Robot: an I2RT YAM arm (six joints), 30 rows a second.
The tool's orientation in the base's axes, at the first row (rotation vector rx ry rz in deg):
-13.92, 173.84, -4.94
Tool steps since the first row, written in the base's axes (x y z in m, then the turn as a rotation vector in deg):
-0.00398, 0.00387, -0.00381, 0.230, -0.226, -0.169
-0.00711, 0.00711, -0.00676, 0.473, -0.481, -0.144
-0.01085, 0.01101, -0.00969, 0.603, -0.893, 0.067
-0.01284, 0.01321, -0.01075, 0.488, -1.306, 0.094
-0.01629, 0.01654, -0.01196, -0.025, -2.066, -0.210
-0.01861, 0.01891, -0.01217, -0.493, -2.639, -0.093
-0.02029, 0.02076, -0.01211, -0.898, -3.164, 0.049
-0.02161, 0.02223, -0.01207, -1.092, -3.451, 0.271
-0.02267, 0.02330, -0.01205, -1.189, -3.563, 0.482
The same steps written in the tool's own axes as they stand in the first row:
0.00364, 0.00468, 0.00320, -0.174, -0.248, 0.202
0.00646, 0.00855, 0.00566, -0.374, -0.539, 0.214
0.00977, 0.01316, 0.00800, -0.455, -0.979, 0.037
0.01147, 0.01571, 0.00875, -0.277, -1.369, 0.019
0.01443, 0.01961, 0.00944, 0.377, -2.019, 0.307
0.01635, 0.02232, 0.00930, 0.919, -2.518, 0.171
0.01770, 0.02440, 0.00898, 1.388, -2.982, 0.015
0.01875, 0.02605, 0.00874, 1.605, -3.249, -0.211
0.01962, 0.02727, 0.00856, 1.699, -3.358, -0.425

